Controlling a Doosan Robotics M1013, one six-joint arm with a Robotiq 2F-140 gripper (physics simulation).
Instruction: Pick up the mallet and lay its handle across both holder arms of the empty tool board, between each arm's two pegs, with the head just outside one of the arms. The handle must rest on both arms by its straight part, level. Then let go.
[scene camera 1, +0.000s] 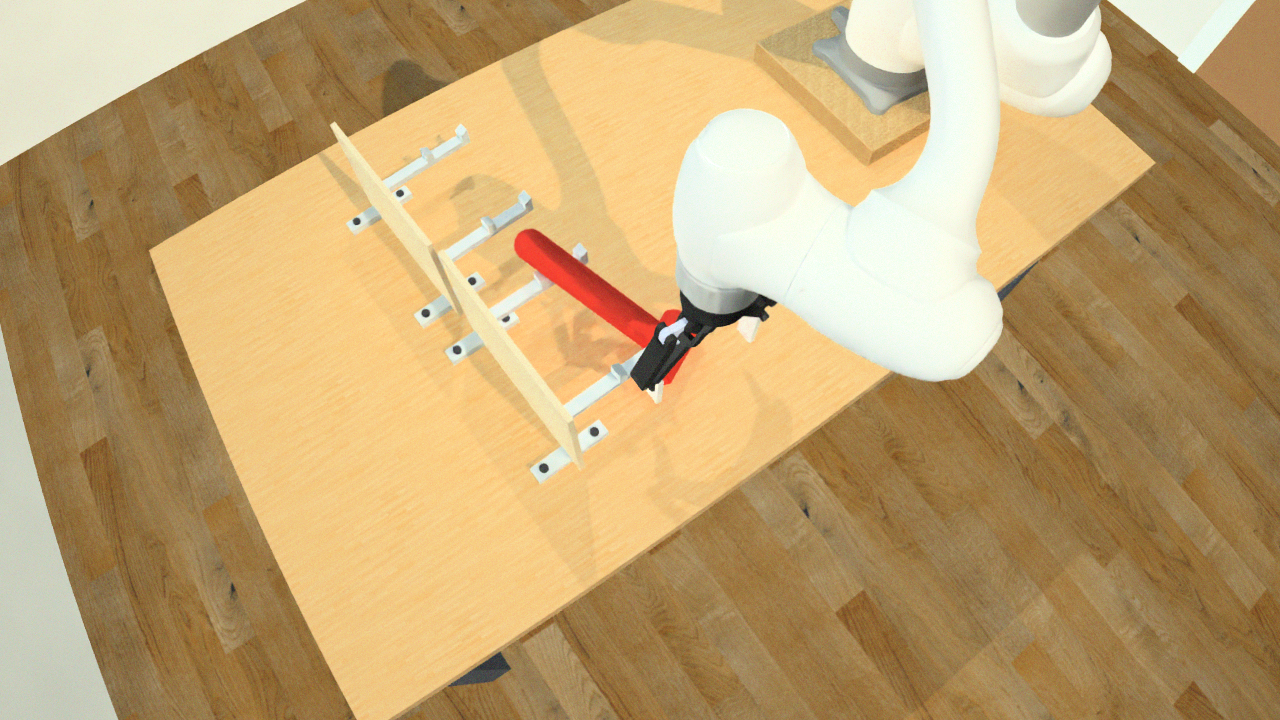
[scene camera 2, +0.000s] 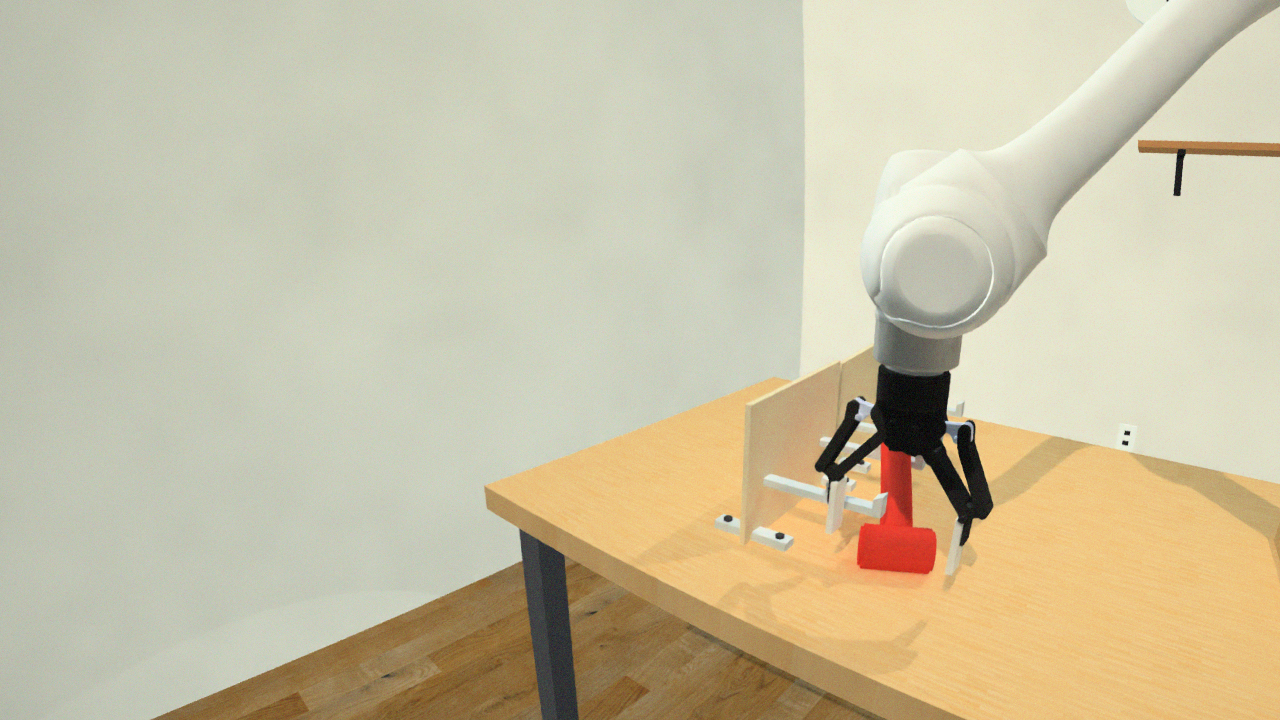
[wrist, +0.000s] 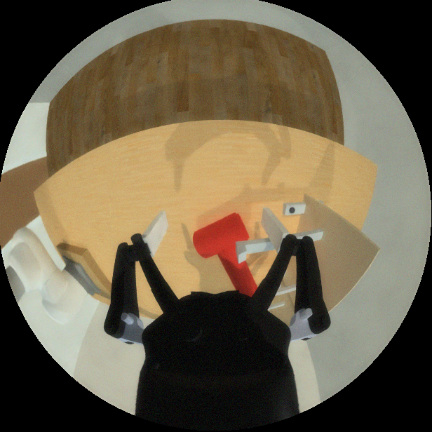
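Pixels of known places: gripper, between the fingertips: (scene camera 1: 700, 363) (scene camera 2: 890, 548); arm's base, origin of its link: (scene camera 1: 880, 65).
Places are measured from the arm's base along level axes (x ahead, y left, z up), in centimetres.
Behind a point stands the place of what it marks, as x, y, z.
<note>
The red mallet (scene camera 1: 590, 291) {66.3, 17.2, 5.9} (scene camera 2: 896, 548) {59.0, 28.3, 0.1} (wrist: 221, 235) lies aslant beside the nearer tool board (scene camera 1: 510, 358) {79.5, 22.3, 10.1} (scene camera 2: 792, 438) {78.7, 22.8, 7.3} (wrist: 340, 245). Its handle crosses over that board's farther arm (scene camera 1: 519, 295) {74.1, 12.0, 4.1}, apparently between the pegs, and looks raised at its free end. The head is low, at or near the table, just past the tip of the nearer arm (scene camera 1: 590, 394) {72.9, 28.7, 4.1} (scene camera 2: 792, 489) {73.6, 29.7, 3.7} (wrist: 257, 246). There the handle passes outside the end peg. My gripper (scene camera 1: 702, 360) {58.5, 31.4, 1.7} (scene camera 2: 895, 537) {58.5, 31.4, 1.7} (wrist: 213, 217) is wide open, pointing down, fingers on opposite sides of the head. One finger is close beside the nearer arm.
A second board (scene camera 1: 384, 201) {84.0, -7.2, 9.8} with two pegged arms stands in line behind the first. Bolted feet (scene camera 1: 568, 450) {78.4, 32.2, -0.3} (scene camera 2: 754, 531) {77.4, 32.0, -2.9} (wrist: 294, 209) stick out below the nearer board. The robot's base block (scene camera 1: 859, 134) {14.0, 10.6, 0.0} is at the table's far side. The table's front edge (scene camera 2: 671, 601) {77.6, 47.1, -6.4} lies beyond the head.
</note>
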